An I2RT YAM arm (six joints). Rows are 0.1 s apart.
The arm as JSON. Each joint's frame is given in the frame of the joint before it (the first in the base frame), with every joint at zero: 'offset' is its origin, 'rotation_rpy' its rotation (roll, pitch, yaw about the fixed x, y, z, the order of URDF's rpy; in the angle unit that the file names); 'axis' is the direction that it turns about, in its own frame. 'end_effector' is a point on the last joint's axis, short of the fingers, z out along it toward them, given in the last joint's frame.
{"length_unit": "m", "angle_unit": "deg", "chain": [
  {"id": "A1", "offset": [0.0, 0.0, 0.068], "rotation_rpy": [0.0, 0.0, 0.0], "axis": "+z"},
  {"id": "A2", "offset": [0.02, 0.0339, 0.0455], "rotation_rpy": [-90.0, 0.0, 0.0], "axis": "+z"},
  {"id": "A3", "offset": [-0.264, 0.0, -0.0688], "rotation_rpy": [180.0, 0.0, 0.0], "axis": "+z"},
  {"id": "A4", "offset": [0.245, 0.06, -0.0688], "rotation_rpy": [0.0, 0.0, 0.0], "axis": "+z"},
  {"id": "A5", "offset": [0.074, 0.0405, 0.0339], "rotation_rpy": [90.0, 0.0, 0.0], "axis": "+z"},
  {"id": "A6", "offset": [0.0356, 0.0, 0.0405], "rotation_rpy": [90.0, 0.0, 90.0], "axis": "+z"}
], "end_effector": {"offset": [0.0, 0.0, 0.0], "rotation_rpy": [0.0, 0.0, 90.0]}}
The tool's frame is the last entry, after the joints.
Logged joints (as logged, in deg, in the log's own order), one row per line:
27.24, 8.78, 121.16, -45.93, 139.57, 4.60
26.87, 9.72, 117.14, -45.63, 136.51, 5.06
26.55, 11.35, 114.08, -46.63, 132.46, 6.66
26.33, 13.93, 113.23, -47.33, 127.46, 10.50
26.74, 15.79, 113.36, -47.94, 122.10, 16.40
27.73, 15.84, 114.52, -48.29, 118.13, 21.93
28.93, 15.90, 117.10, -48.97, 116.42, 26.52
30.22, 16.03, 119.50, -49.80, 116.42, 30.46
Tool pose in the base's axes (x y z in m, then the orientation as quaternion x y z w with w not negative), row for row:
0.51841, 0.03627, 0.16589, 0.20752, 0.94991, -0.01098, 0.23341
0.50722, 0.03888, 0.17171, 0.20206, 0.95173, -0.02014, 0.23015
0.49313, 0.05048, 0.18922, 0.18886, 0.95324, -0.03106, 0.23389
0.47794, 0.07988, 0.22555, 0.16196, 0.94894, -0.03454, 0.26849
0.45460, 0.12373, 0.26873, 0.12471, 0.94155, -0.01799, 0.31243
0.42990, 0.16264, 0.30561, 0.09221, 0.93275, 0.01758, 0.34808
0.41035, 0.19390, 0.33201, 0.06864, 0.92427, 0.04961, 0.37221
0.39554, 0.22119, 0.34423, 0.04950, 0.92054, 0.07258, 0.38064
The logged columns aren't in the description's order. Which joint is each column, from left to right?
Columns, left to right: A6, A5, A3, A4, A2, A1.
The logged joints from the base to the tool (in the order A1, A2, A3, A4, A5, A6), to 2 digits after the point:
4.60, 139.57, 121.16, -45.93, 8.78, 27.24
5.06, 136.51, 117.14, -45.63, 9.72, 26.87
6.66, 132.46, 114.08, -46.63, 11.35, 26.55
10.50, 127.46, 113.23, -47.33, 13.93, 26.33
16.40, 122.10, 113.36, -47.94, 15.79, 26.74
21.93, 118.13, 114.52, -48.29, 15.84, 27.73
26.52, 116.42, 117.10, -48.97, 15.90, 28.93
30.46, 116.42, 119.50, -49.80, 16.03, 30.22

